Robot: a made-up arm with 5 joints.
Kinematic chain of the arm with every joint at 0, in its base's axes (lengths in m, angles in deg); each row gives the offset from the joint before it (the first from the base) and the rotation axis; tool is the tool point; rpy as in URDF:
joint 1: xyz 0.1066 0 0.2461 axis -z
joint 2: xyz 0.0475 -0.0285 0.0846 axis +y
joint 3: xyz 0.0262 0 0.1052 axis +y
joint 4: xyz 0.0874 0 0.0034 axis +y
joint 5: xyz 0.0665 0.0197 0 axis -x
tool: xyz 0 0 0 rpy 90 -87.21 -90
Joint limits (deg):
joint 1: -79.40..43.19
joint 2: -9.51..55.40
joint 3: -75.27..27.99
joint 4: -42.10..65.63
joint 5: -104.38..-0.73
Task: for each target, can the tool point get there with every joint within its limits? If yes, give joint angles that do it. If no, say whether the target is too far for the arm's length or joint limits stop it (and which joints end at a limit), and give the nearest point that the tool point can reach.
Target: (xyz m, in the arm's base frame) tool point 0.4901 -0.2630 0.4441
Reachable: no: too far | nearest point 0.3531 -0.1690 0.4045 | short by 0.171 m
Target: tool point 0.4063 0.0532 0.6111
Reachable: no: too far | nearest point 0.3280 0.0393 0.5242 | short by 0.118 m
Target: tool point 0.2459 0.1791 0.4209
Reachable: yes | joints -54.35 3.72 -11.58 33.14 -45.72
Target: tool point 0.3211 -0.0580 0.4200
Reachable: yes | joints 12.86 -1.26 0.92 18.18 -36.11
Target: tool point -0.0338 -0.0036 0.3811
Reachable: no: joint limits stop it (at a limit: joint 1, joint 2, joint 3, joint 4) | nearest point 0.1422 0.1426 0.3482 | short by 0.231 m
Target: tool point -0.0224 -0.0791 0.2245
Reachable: no: joint limits stop it (at a limit: joint 1, joint 2, joint 3, joint 4) | nearest point 0.1774 -0.0786 0.2482 | short by 0.201 m
